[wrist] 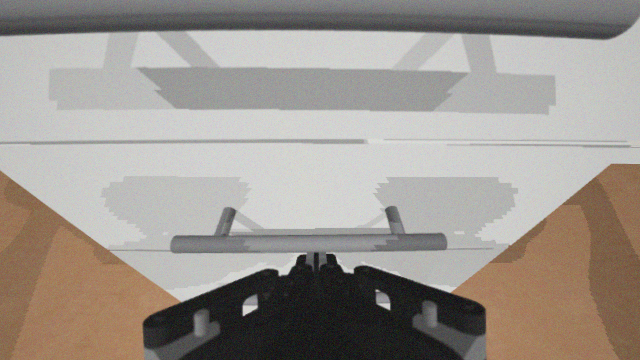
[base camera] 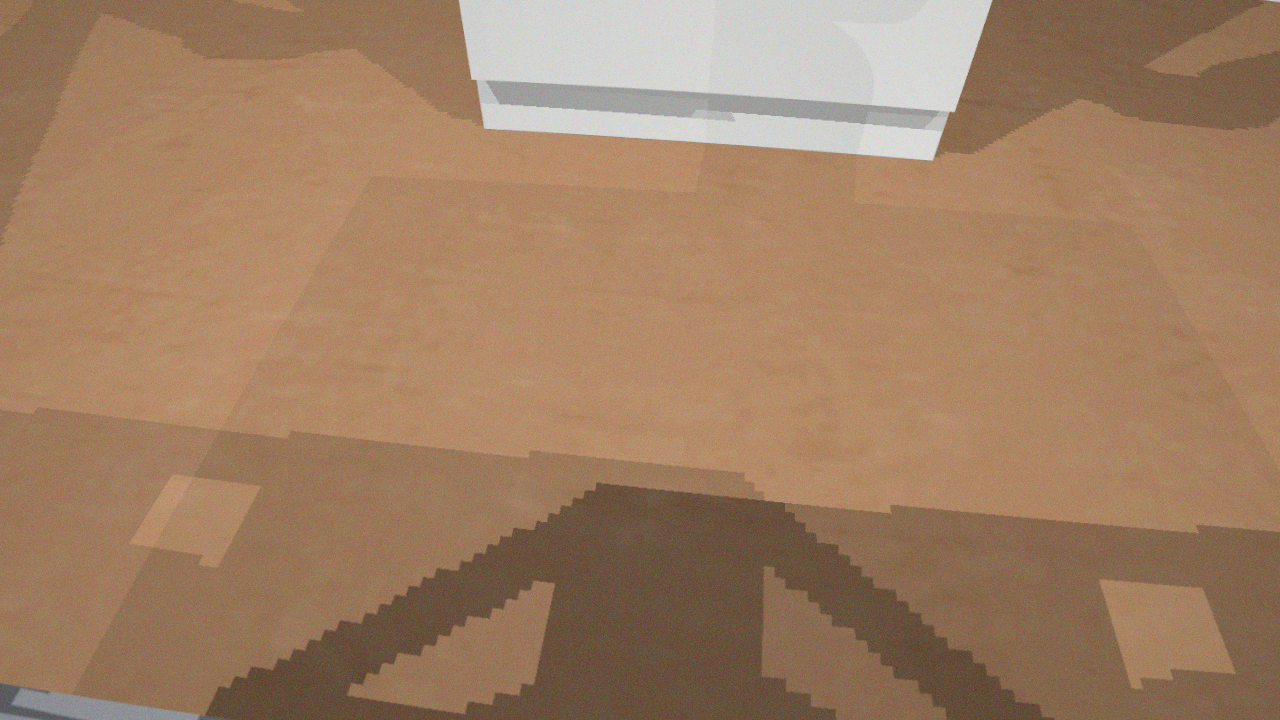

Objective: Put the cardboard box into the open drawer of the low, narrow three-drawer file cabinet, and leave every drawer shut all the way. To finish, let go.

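Places are measured from the arm's base along level axes (x ahead, y up, z right), in metres.
Where they show: gripper, fingertip midpoint: (wrist: 316, 260).
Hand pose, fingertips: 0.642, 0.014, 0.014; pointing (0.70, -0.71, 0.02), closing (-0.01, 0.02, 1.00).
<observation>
Things, the pixels of their top centre, and the offset from my fingertips, as dx, dy, dz. "spot": a spot on its surface instead. Level surfaces: height alone.
- grey bar handle, surface spot: (wrist: 310, 243) spot: -0.001, +0.028, -0.004
- thick grey bar, surface spot: (wrist: 310, 15) spot: -0.004, +0.151, -0.002
- Wood-coloured floor, surface height: dy -0.410
The white file cabinet (base camera: 590, 44) (wrist: 310, 125) stands ahead, its front filling much of the wrist view. Two drawer fronts there look flush with each other, with a thin seam between them. A grey bar handle (wrist: 310, 243) crosses the lower of these fronts, and another seam runs just below it. My gripper (wrist: 316, 260) is shut and empty. Its fingertips show just below the middle of this handle; whether they touch the cabinet I cannot tell. The cardboard box does not show in either view, and the drawer insides are hidden.
A thick grey bar (wrist: 310, 15) crosses the top of the wrist view, close to the camera. Wood-coloured floor (base camera: 626, 313) (wrist: 65, 280) lies before the cabinet and on both sides of it. Shadows fall across the floor and the cabinet front.
</observation>
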